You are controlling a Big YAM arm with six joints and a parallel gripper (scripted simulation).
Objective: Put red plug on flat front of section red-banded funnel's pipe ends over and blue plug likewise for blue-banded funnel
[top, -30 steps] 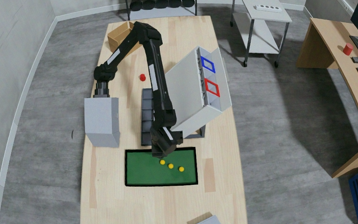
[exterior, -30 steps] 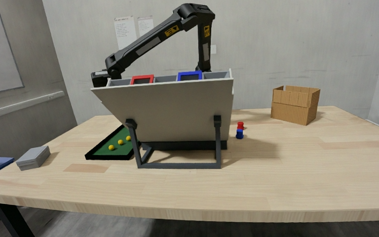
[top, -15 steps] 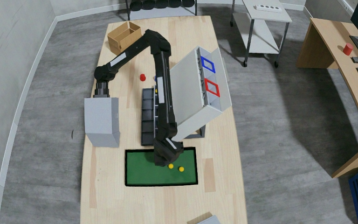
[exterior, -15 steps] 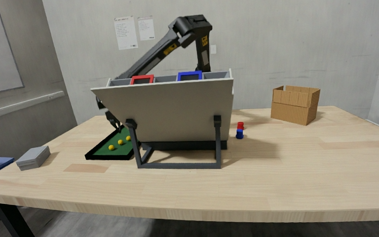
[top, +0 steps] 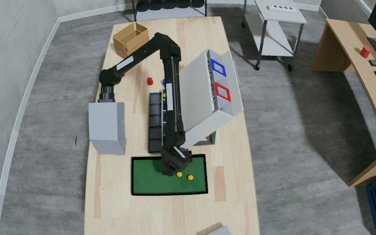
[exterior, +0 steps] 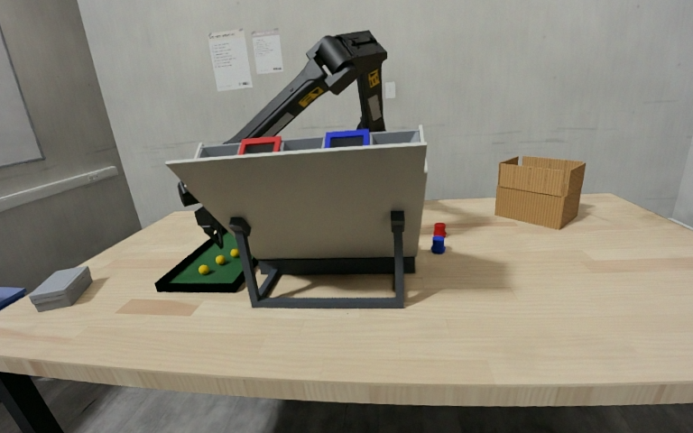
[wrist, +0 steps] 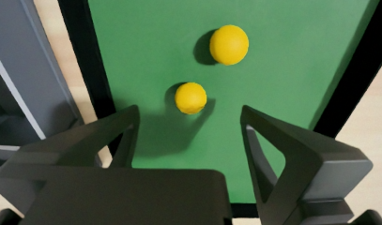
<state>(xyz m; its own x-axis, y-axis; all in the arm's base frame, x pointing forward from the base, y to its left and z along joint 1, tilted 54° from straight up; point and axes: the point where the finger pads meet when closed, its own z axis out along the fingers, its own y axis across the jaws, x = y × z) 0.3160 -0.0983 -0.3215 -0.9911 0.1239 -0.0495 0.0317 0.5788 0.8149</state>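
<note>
Now: hand 10 mm past the green tray, 30 mm to the left of it and 30 mm above it. Also, from my hand: grey cover (120 mm ahead, 300 mm to the left, 170 mm above); grey box (180 mm ahead, 400 mm to the right, 20 mm below).
</note>
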